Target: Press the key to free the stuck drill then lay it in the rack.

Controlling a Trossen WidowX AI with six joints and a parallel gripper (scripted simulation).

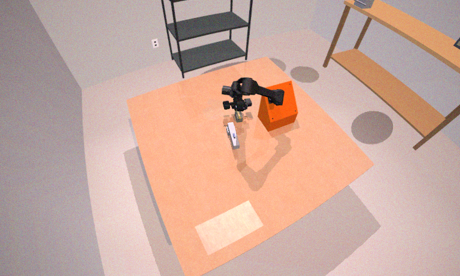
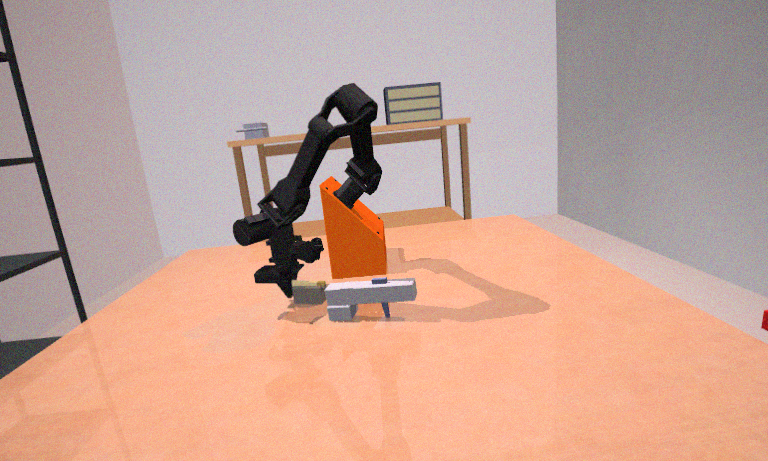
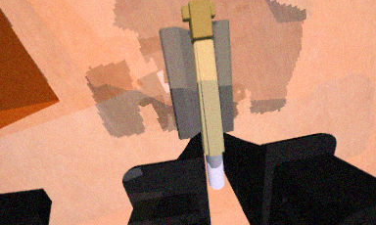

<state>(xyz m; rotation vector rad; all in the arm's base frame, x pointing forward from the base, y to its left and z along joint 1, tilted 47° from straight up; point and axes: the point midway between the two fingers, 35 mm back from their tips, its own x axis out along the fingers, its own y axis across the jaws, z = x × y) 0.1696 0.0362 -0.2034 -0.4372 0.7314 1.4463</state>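
Now: gripper tip 10 mm short of the drill, 40 mm to the right of it and 30 mm below it. From my gripper tip the other things lie so: rack: 10 mm ahead, 50 mm to the left, 10 mm above; blue key: 120 mm ahead, 230 mm to the left, 40 mm above.
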